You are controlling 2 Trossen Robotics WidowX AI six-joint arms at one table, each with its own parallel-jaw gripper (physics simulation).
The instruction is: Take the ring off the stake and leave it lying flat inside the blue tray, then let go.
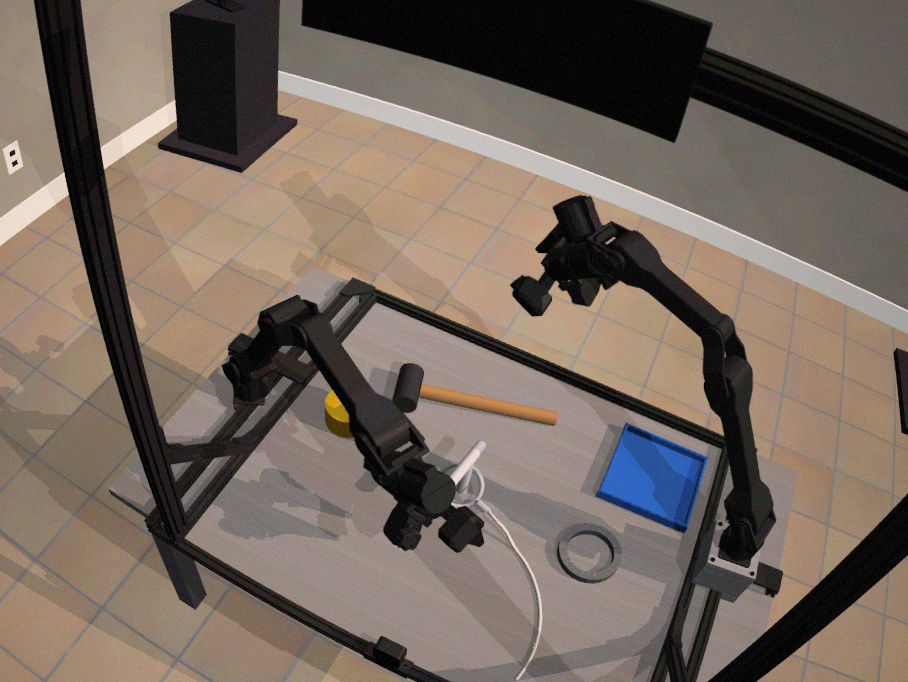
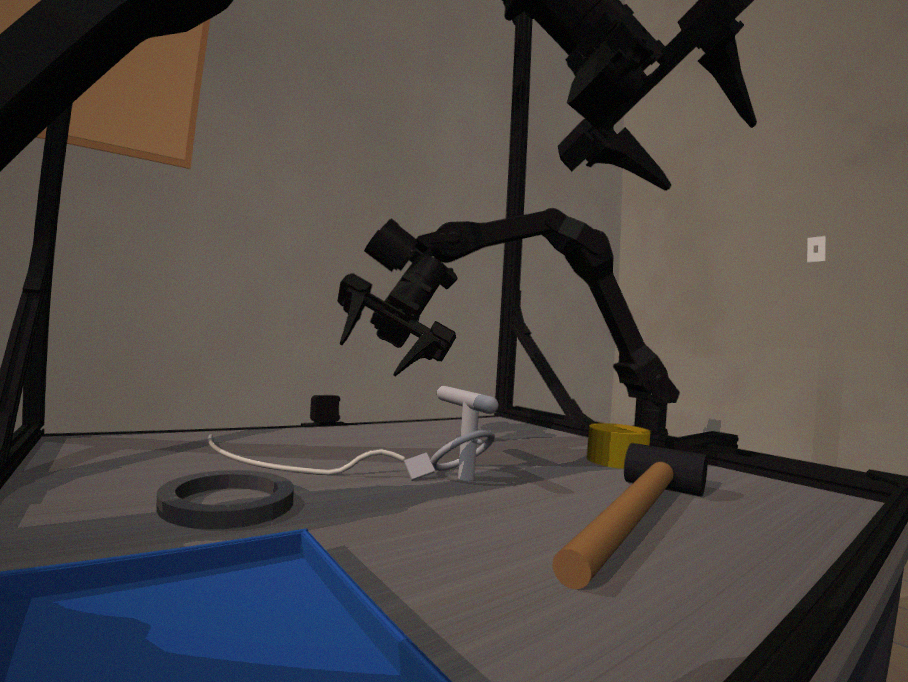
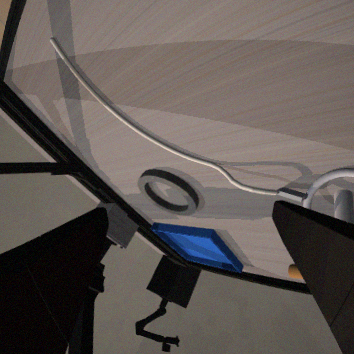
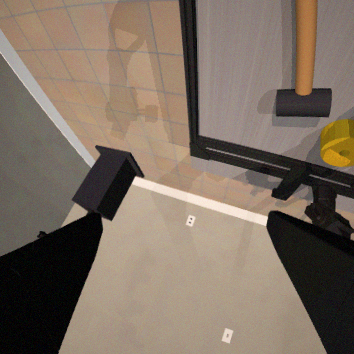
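Seen in the pictures: left gripper, fingertip midpoint: (image 2: 367, 359) (image 3: 191, 212); right gripper, fingertip midpoint: (image 1: 524, 268) (image 2: 708, 158) (image 4: 186, 220); left arm's base at its link origin: (image 1: 249, 392) (image 4: 324, 190); right arm's base at its link origin: (image 1: 736, 548).
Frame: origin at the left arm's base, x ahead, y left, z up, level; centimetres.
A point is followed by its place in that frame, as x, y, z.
Note:
A white T-shaped stake (image 1: 469, 460) {40.9, -21.5, 8.5} (image 2: 467, 418) {42.0, -20.8, 5.5} (image 3: 343, 205) {40.5, -21.7, 0.3} stands upright on the table. A thin light grey ring (image 1: 481, 485) {43.9, -22.7, 2.2} (image 2: 455, 442) {44.1, -21.3, 2.9} (image 3: 322, 178) {40.6, -25.3, -1.0} hangs around its post, tilted, below the crossbar. A small block (image 2: 419, 466) {44.7, -25.4, -0.5} with a white cord joins the ring. The blue tray (image 1: 651, 477) {79.6, -19.5, -1.4} (image 2: 256, 609) {74.7, -20.1, -1.4} (image 3: 200, 245) {78.7, -19.4, -1.4} is empty. My left gripper (image 1: 434, 539) (image 2: 369, 358) {38.6, -37.7, 11.4} (image 3: 191, 212) {38.6, -37.7, 11.4} is open and empty, above the table near the stake. My right gripper (image 1: 539, 265) {50.0, 3.4, 31.7} (image 2: 710, 156) {50.0, 3.4, 31.7} (image 4: 186, 220) {50.0, 3.4, 31.7} is open and empty, high up and far from the ring.
A thick dark grey ring (image 1: 587, 577) {61.6, -41.4, -0.5} (image 2: 220, 513) {67.5, -31.8, -0.7} (image 3: 175, 179) {57.2, -36.7, -1.2} lies flat between the cord and the tray. A mallet (image 1: 488, 405) {47.7, -2.7, 0.9} (image 2: 616, 522) {54.8, -2.5, 0.8} (image 4: 306, 47) {42.3, -0.5, 1.5} lies behind the stake, near a yellow cylinder (image 1: 337, 418) {17.8, -8.3, 3.0} (image 2: 607, 446) {24.2, -5.8, 0.9} (image 4: 336, 142) {23.1, -3.2, 3.0}. Black rails frame the table.

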